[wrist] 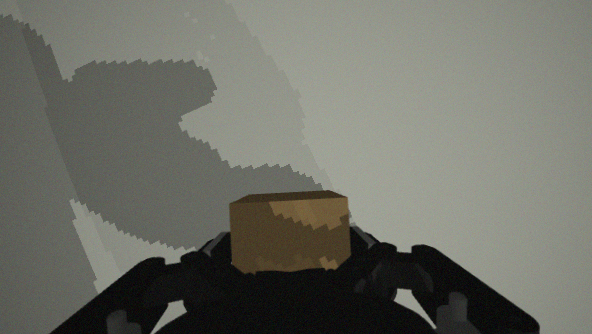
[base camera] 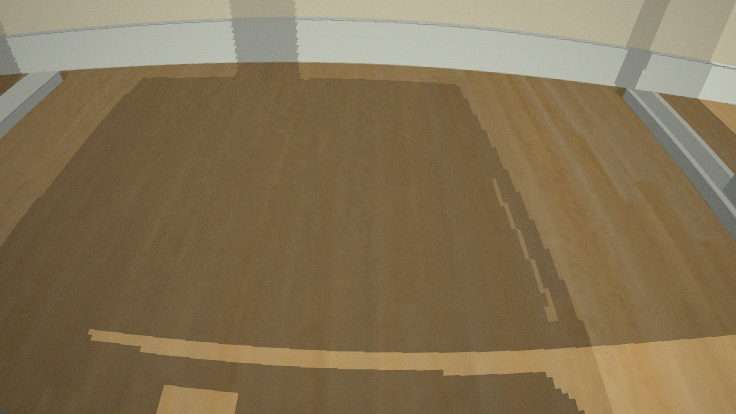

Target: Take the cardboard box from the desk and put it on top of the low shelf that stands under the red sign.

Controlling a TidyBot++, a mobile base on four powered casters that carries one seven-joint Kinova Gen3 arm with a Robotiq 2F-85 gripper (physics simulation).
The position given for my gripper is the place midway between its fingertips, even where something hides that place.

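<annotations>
My gripper is visible in the wrist view (290, 242). A brown cardboard box is visible in the wrist view (291, 231). My gripper is out of frame in the base camera view. The brown cardboard box is out of frame in the base camera view.
</annotations>
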